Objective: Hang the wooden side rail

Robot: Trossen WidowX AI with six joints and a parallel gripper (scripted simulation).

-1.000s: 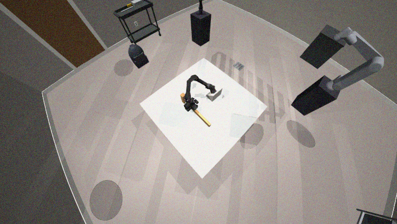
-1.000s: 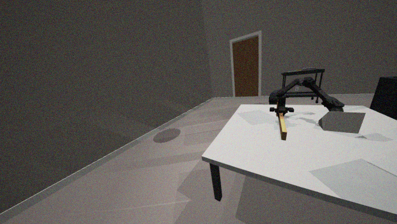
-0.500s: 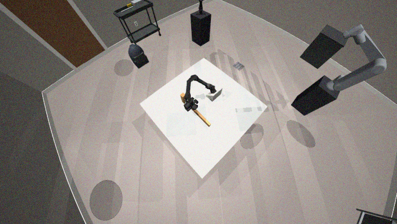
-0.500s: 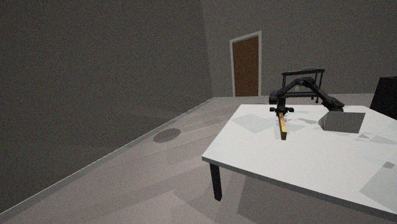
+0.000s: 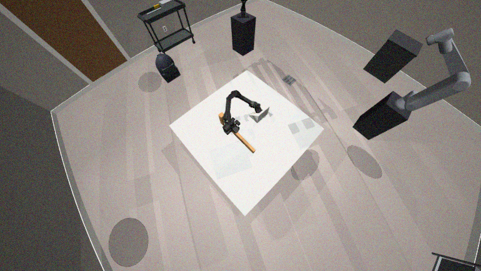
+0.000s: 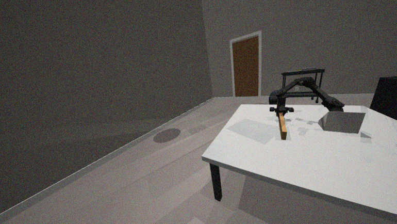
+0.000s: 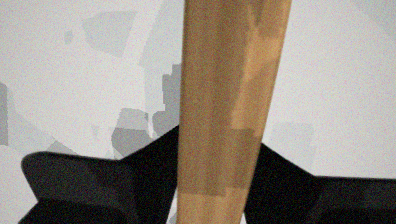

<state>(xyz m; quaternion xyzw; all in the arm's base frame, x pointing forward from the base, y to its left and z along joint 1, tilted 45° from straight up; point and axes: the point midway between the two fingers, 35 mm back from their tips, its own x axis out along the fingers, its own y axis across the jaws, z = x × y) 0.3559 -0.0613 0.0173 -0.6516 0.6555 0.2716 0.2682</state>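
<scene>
The headboard post is 160 mm to the right of my gripper tip and 40 mm above it.
</scene>
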